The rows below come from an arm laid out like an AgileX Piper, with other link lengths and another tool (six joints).
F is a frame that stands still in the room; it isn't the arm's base.
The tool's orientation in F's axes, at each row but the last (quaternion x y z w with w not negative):
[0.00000 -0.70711 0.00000 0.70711]
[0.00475 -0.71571 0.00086 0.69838]
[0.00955 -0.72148 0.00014 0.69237]
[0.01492 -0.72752 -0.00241 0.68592]
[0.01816 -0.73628 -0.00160 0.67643]
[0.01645 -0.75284 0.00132 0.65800]
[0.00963 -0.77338 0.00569 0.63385]
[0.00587 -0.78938 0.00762 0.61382]
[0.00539 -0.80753 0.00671 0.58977]
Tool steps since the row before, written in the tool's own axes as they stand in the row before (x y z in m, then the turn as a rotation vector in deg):
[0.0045 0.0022 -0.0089 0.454 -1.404 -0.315]
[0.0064 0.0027 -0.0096 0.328 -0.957 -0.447]
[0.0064 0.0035 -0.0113 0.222 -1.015 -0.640]
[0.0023 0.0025 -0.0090 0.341 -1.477 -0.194]
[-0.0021 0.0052 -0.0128 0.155 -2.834 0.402]
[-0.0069 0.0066 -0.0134 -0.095 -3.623 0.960]
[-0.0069 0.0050 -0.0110 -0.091 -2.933 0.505]
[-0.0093 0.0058 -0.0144 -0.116 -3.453 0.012]
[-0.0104 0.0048 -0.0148 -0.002 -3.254 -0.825]
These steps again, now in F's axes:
[0.0089 0.0022 0.0045 0.315 -1.404 0.454]
[0.0094 0.0027 0.0066 0.446 -0.955 0.334]
[0.0110 0.0036 0.0069 0.644 -1.009 0.235]
[0.0088 0.0026 0.0029 0.201 -1.482 0.316]
[0.0128 0.0055 -0.0009 -0.344 -2.846 0.044]
[0.0140 0.0071 -0.0049 -0.842 -3.642 -0.294]
[0.0120 0.0053 -0.0046 -0.412 -2.942 -0.198]
[0.0161 0.0061 -0.0055 0.081 -3.453 -0.099]
[0.0172 0.0051 -0.0054 0.840 -3.239 0.264]

